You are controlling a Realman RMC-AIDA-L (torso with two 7-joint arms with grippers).
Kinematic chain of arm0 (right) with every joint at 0, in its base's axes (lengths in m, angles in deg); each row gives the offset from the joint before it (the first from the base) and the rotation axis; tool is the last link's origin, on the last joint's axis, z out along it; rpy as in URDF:
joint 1: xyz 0 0 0.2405 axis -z
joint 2: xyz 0 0 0 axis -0.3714 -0.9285 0
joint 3: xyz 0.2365 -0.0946 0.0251 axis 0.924 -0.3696 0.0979
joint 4: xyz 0 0 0 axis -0.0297 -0.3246 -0.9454
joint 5: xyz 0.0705 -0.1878 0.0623 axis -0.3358 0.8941 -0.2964
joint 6: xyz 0 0 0 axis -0.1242 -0.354 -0.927
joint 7: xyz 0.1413 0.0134 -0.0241 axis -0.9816 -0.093 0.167
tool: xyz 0 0 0 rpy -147.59 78.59 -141.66
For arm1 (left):
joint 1: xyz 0 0 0.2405 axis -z
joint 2: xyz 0 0 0 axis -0.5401 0.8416 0
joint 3: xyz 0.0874 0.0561 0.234 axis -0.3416 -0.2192 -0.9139
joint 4: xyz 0 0 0 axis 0.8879 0.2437 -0.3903
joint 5: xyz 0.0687 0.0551 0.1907 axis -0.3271 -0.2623 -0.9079
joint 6: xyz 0 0 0 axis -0.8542 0.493 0.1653
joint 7: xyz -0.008 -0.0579 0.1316 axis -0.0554 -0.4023 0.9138
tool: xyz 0 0 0 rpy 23.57 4.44 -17.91
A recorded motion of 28 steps. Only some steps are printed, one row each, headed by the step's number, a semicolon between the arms.
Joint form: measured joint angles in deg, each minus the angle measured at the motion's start. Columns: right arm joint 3, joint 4, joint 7, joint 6, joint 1, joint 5, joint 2; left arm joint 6, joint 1, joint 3, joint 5, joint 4, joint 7, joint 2.
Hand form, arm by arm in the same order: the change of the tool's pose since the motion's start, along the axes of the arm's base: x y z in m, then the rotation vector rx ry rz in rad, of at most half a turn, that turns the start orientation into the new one. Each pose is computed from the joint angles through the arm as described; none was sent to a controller.
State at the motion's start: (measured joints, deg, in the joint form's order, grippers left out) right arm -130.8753 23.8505 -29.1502 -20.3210 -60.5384 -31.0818 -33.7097; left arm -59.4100 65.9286 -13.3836 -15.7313 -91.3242 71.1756 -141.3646
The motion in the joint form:
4: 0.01 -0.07 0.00 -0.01 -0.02 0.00 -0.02; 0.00 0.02 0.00 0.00 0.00 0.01 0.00
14: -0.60 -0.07 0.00 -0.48 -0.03 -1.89 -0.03; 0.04 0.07 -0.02 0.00 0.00 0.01 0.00
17: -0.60 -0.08 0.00 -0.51 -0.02 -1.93 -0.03; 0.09 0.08 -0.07 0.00 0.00 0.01 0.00
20: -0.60 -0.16 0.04 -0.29 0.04 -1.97 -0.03; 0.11 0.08 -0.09 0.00 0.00 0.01 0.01
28: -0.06 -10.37 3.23 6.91 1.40 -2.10 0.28; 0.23 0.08 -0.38 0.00 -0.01 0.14 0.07
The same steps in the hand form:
4: 0.0000 -0.0001 -0.0003 -0.0010 0.0006 -0.0007; 0.0001 0.0001 0.0000 -0.0001 0.0000 -0.0005
14: -0.0049 -0.0015 -0.0039 -0.0198 0.0263 0.0102; 0.0004 0.0002 -0.0001 0.0001 -0.0001 -0.0019
17: -0.0049 -0.0016 -0.0040 -0.0205 0.0270 0.0099; 0.0006 0.0003 -0.0002 0.0001 -0.0001 -0.0030
20: -0.0045 -0.0014 -0.0042 -0.0182 0.0278 0.0102; 0.0006 0.0003 -0.0002 0.0002 0.0001 -0.0033
28: 0.0331 -0.0040 -0.0248 -0.0271 0.0445 -0.0526; 0.0008 0.0002 -0.0008 -0.0027 0.0027 -0.0088

